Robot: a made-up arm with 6 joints.
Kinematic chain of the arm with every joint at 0, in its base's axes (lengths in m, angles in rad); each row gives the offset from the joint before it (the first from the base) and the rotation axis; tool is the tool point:
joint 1: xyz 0 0 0.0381 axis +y
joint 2: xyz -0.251 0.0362 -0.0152 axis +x
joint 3: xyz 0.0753 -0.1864 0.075 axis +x
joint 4: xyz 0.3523 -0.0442 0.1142 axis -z
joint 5: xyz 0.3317 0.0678 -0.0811 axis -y
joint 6: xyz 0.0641 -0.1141 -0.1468 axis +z
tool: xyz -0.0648 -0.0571 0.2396
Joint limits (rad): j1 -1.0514..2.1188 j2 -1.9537..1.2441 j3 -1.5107..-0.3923 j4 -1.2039..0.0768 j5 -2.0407..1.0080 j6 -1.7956..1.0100
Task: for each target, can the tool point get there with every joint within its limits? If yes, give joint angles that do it. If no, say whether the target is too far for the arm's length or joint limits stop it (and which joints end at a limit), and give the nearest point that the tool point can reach.
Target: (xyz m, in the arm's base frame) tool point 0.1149 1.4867 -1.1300
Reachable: no: too far | nearest point 0.0599 0.4088 -0.5709 | short by 1.216 m
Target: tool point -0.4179 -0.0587 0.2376
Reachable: no: joint limits stop it (at a limit: joint 1, joint 3, joint 4, joint 5, joint 6) | nearest point -0.4440 -0.0332 -0.0353 | short by 0.275 m
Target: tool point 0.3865 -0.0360 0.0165
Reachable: yes | joints 0.1098 -0.8991 -1.4020 -0.9734 0.7018 -0.3526
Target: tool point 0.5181 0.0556 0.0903
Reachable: yes | joints -0.0557 -0.8766 -0.9362 -0.6343 -0.7415 -0.5139
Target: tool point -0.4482 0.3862 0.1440
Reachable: no: joint limits stop it (at a limit: joint 1, joint 2, joint 3, joint 4, joint 6) | nearest point -0.3974 0.2297 -0.0639 | short by 0.265 m
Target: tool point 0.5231 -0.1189 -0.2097
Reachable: yes | joints 0.4392 0.8486 -1.1719 -0.3546 -0.6343 0.0631
